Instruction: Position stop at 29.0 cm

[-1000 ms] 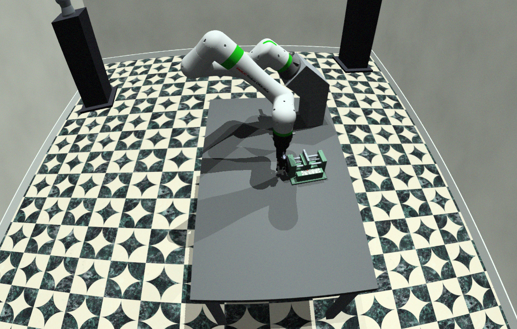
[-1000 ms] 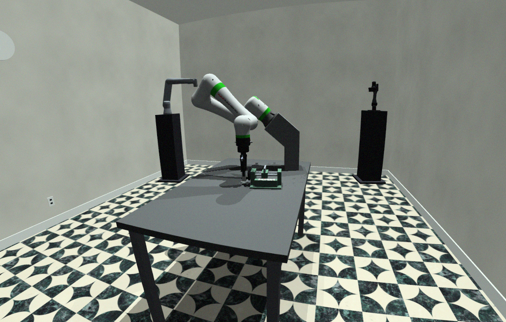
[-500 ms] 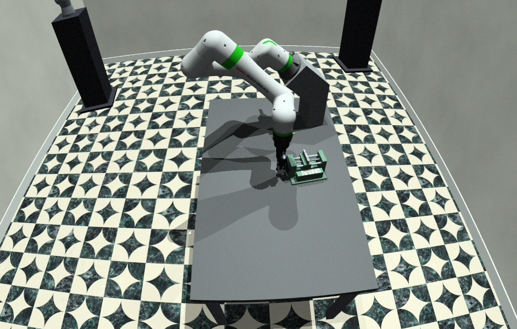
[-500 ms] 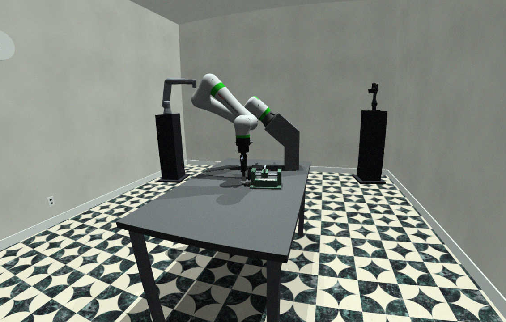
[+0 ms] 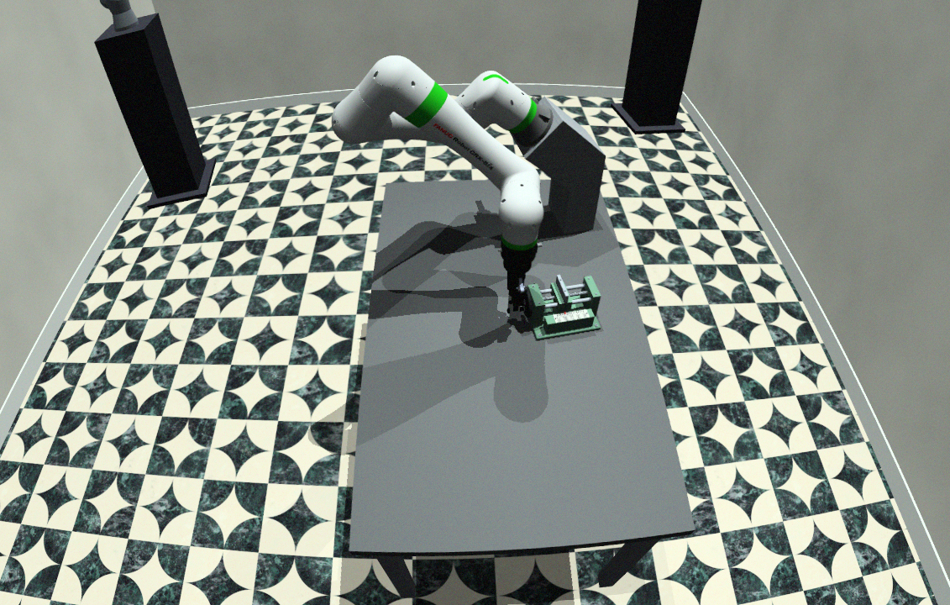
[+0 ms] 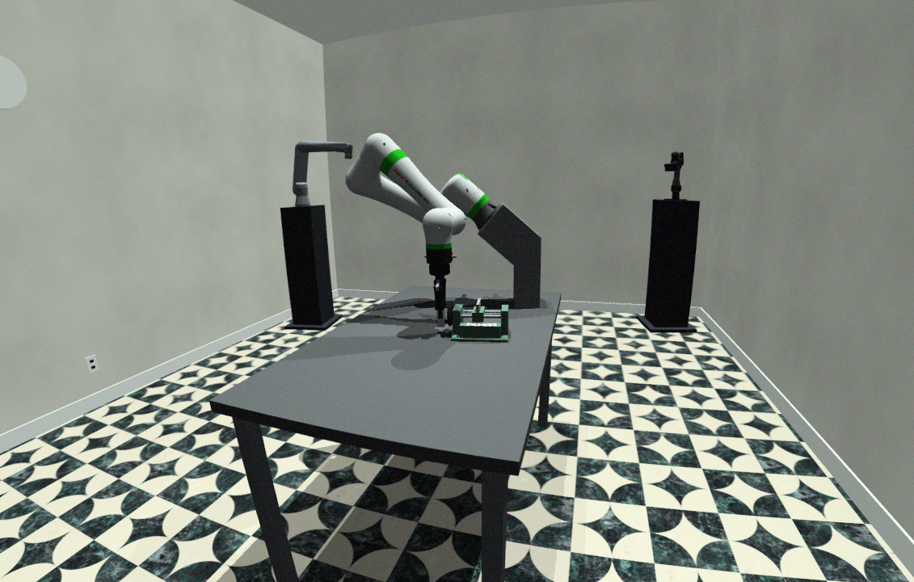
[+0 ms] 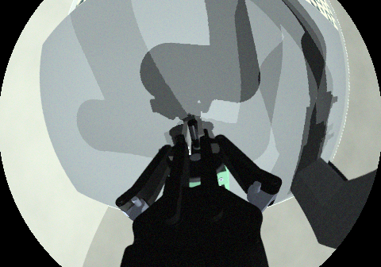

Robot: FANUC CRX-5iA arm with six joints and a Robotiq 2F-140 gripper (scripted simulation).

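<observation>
Right now my hand is 2 cm to the right of the black handwheel and 1 cm above it. From my hand the other things lie so: green stop fixture: 14 cm to the left, 3 cm above, 2 cm ahead.
</observation>
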